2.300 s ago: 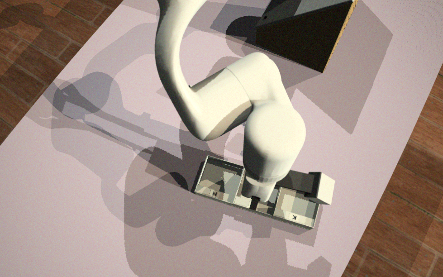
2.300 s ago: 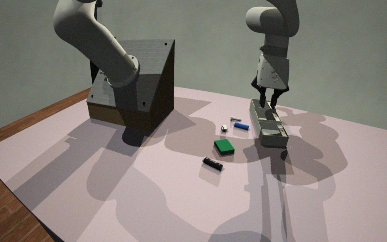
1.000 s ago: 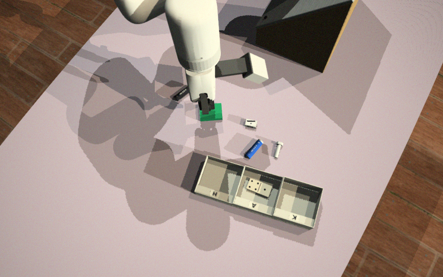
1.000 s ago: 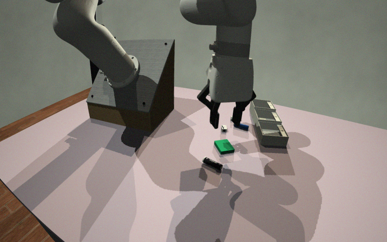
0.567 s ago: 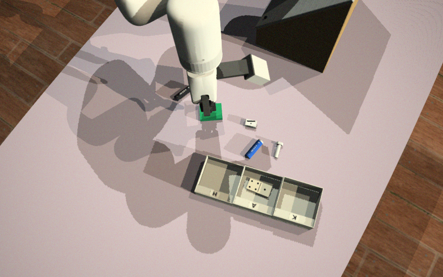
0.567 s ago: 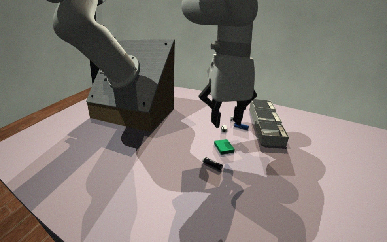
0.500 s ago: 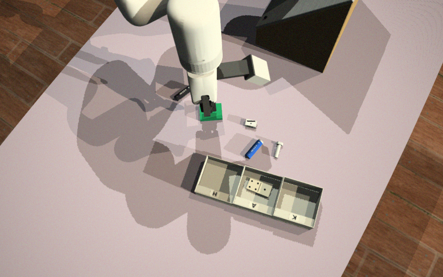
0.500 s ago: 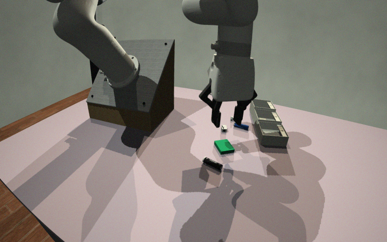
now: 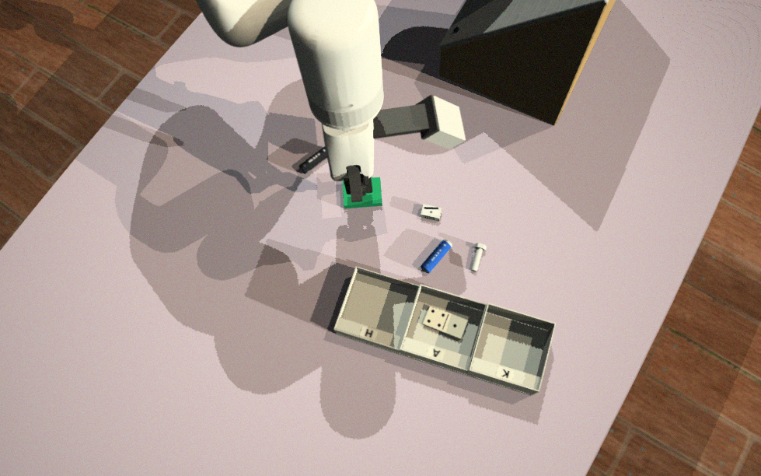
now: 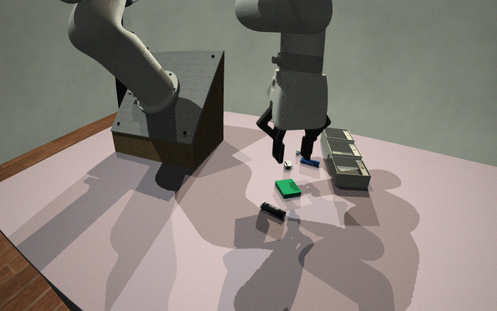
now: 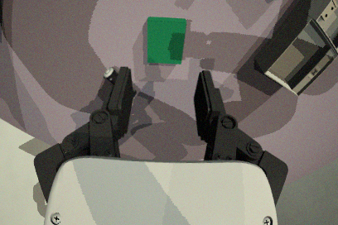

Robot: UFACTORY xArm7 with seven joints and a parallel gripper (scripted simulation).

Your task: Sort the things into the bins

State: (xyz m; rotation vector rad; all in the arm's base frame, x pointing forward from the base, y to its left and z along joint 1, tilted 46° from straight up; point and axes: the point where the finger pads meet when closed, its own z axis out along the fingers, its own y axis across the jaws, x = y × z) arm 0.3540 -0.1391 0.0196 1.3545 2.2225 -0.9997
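Right now my hand is 90 mm above the green block. Also, from my hand: blue battery: 40 mm ahead, 130 mm to the left, 80 mm below; then white pencil sharpener: 10 mm behind, 90 mm to the left, 80 mm below; then black battery: 20 mm behind, 80 mm to the right, 80 mm below.
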